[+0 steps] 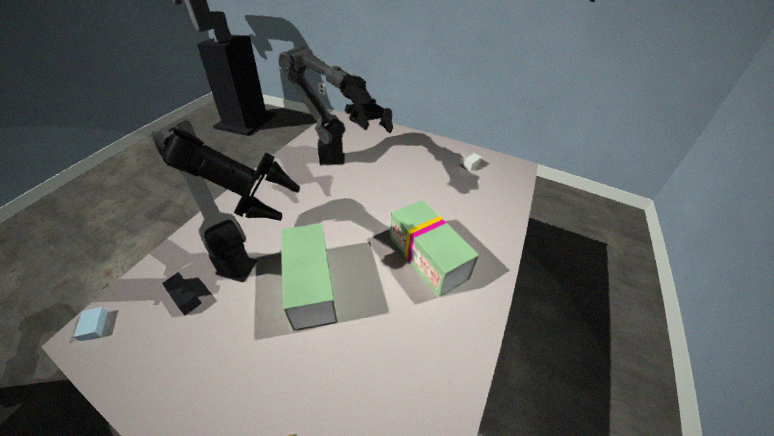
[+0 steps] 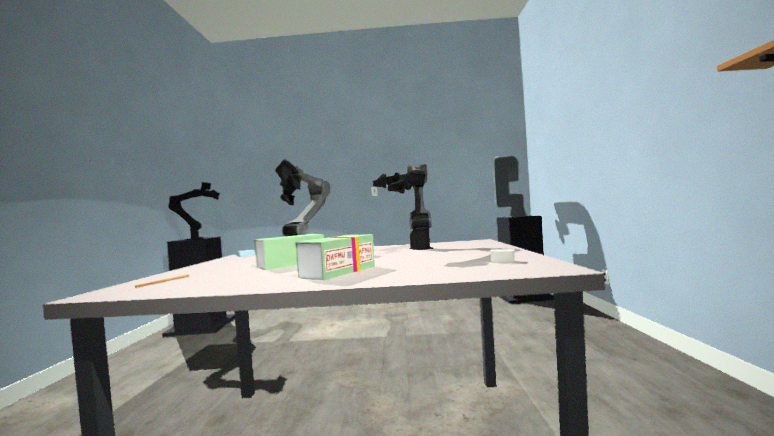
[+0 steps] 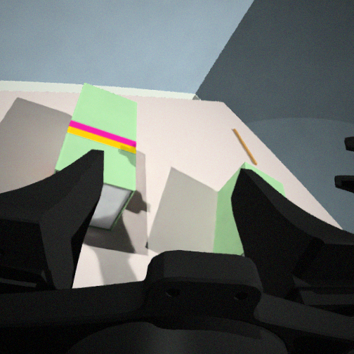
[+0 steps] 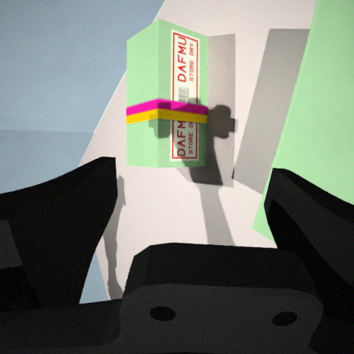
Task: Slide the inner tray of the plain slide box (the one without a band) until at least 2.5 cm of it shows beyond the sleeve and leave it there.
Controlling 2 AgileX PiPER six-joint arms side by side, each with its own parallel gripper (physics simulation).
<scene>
A black block shows in image 1 point(183, 296); in image 3 it is hidden by the left gripper, in image 4 it is out of frame.
</scene>
